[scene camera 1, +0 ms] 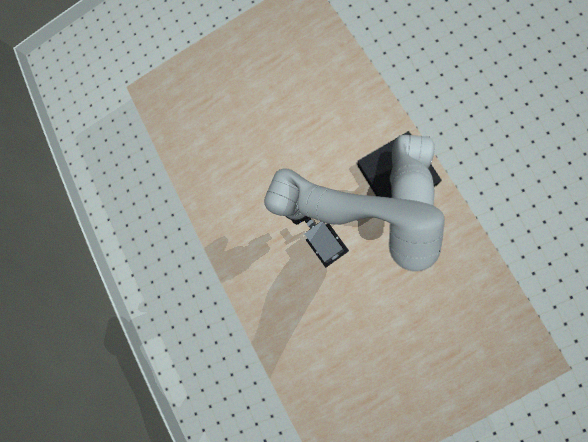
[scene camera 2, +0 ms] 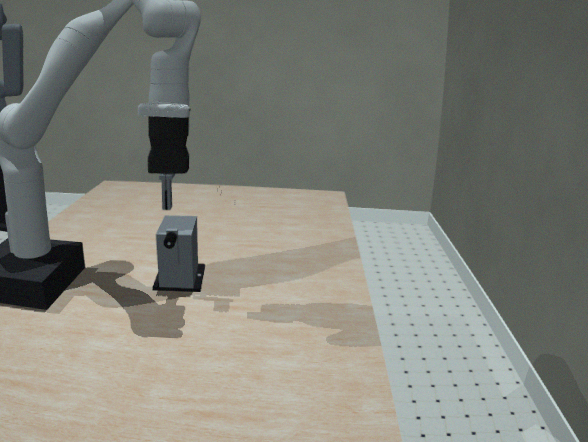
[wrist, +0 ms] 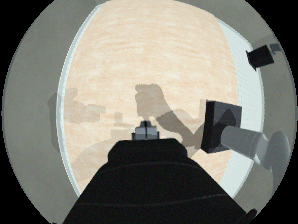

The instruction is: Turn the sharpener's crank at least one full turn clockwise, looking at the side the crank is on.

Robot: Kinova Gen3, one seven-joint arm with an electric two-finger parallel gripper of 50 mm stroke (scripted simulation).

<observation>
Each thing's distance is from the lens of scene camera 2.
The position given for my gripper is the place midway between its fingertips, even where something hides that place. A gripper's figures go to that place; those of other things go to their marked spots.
my gripper (scene camera 2: 167,208): 92 cm
sharpener (scene camera 2: 183,277): 103 cm
</observation>
